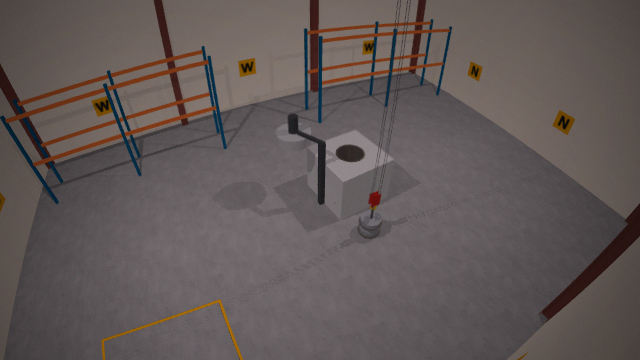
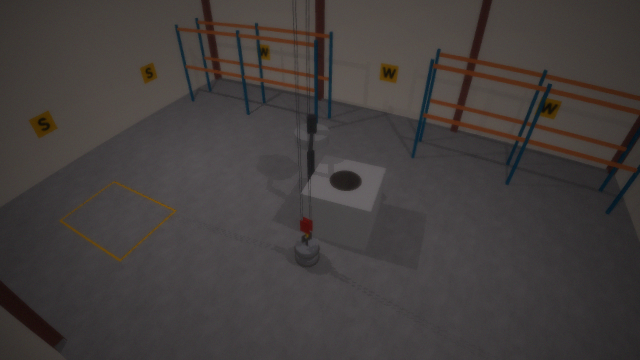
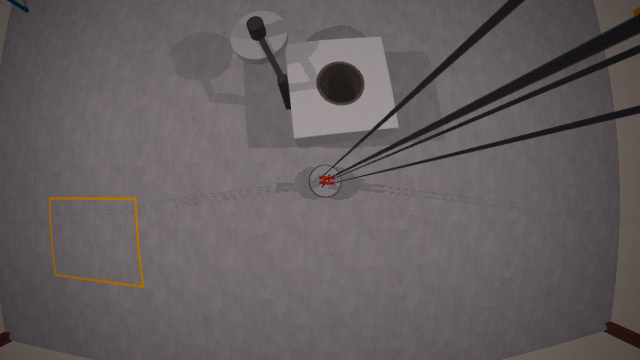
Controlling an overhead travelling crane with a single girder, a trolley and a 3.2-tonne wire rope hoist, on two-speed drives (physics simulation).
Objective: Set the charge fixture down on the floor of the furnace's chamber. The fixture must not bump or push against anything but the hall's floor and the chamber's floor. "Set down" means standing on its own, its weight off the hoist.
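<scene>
The charge fixture (image 1: 370, 229) (image 2: 307, 255) (image 3: 316, 189), a grey ribbed round body, is upright beside the furnace, apart from it. Its shadow lies close around its base; whether it touches the floor I cannot tell. My hook (image 1: 373, 208) (image 2: 307, 236) (image 3: 327, 180), under the red block, is in the fixture's top fitting, with the ropes running up. The furnace (image 1: 367, 192) (image 2: 340, 222) (image 3: 345, 117) is a pale block with a dark round chamber mouth (image 1: 350, 153) (image 2: 345, 180) (image 3: 340, 83) in its top. The chamber's floor cannot be made out.
A round lid (image 1: 283, 135) (image 2: 322, 132) (image 3: 244, 45) hangs beside the furnace on a dark post (image 1: 321, 175) (image 3: 285, 95) with an arm. Blue-orange racks (image 1: 320, 80) (image 2: 243, 75) stand along the W wall. A yellow outline (image 1: 161, 320) (image 2: 145, 196) (image 3: 93, 199) marks the floor.
</scene>
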